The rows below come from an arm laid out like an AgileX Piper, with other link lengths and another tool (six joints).
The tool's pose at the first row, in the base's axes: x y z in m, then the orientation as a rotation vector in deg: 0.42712, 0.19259, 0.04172, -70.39, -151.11, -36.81
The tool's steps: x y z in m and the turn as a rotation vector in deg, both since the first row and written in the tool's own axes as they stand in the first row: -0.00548, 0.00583, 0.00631, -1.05, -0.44, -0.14; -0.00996, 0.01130, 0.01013, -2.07, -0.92, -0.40; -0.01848, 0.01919, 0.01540, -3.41, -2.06, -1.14; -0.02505, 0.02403, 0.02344, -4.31, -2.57, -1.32; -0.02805, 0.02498, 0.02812, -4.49, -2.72, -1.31; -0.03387, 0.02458, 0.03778, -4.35, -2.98, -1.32; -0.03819, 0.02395, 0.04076, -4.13, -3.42, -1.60; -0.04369, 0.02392, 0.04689, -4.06, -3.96, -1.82; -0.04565, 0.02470, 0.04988, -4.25, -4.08, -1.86; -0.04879, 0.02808, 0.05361, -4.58, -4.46, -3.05; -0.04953, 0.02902, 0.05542, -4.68, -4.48, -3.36; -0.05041, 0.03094, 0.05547, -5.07, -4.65, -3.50
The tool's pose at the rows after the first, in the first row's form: 0.43532, 0.19494, 0.03615, -70.78, -151.57, -38.11; 0.44252, 0.19667, 0.03301, -71.04, -152.15, -39.37; 0.45422, 0.19763, 0.02804, -71.20, -153.63, -40.89; 0.46243, 0.19944, 0.02026, -71.53, -154.16, -41.98; 0.46526, 0.19999, 0.01542, -71.69, -154.27, -42.17; 0.46906, 0.20005, 0.00479, -71.81, -154.49, -41.86; 0.47149, 0.19804, 0.00055, -71.68, -155.08, -41.39; 0.47524, 0.19696, -0.00670, -71.73, -155.70, -41.09; 0.47721, 0.19738, -0.00976, -71.81, -155.83, -41.32; 0.48194, 0.19880, -0.01304, -70.61, -157.07, -41.82; 0.48320, 0.19964, -0.01460, -70.24, -157.32, -42.01; 0.48523, 0.20014, -0.01433, -70.27, -157.56, -42.52
